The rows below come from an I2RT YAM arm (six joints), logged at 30 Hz.
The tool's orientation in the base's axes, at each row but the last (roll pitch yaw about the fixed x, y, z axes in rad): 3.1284, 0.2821, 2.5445; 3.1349, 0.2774, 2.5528; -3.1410, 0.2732, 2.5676; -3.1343, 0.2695, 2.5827; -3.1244, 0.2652, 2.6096; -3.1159, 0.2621, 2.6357; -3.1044, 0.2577, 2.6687
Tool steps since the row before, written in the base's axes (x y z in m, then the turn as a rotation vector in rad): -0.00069, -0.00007, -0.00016, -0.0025, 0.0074, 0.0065; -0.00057, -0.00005, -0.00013, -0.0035, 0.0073, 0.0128; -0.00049, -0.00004, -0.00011, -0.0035, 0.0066, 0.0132; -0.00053, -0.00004, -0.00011, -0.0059, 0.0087, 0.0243; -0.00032, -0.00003, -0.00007, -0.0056, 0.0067, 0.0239; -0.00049, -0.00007, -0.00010, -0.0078, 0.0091, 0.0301; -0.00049, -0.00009, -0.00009, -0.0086, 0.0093, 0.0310
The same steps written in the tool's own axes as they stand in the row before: 0.00055, -0.00045, 0.00000, 0.0042, 0.0048, -0.0079; 0.00046, -0.00036, 0.00000, 0.0032, 0.0042, -0.0142; 0.00040, -0.00030, 0.00000, 0.0027, 0.0036, -0.0145; 0.00044, -0.00031, -0.00001, 0.0028, 0.0041, -0.0260; 0.00027, -0.00019, 0.00000, 0.0017, 0.0025, -0.0253; 0.00041, -0.00030, 0.00000, 0.0030, 0.0034, -0.0321; 0.00041, -0.00030, 0.00000, 0.0036, 0.0031, -0.0331
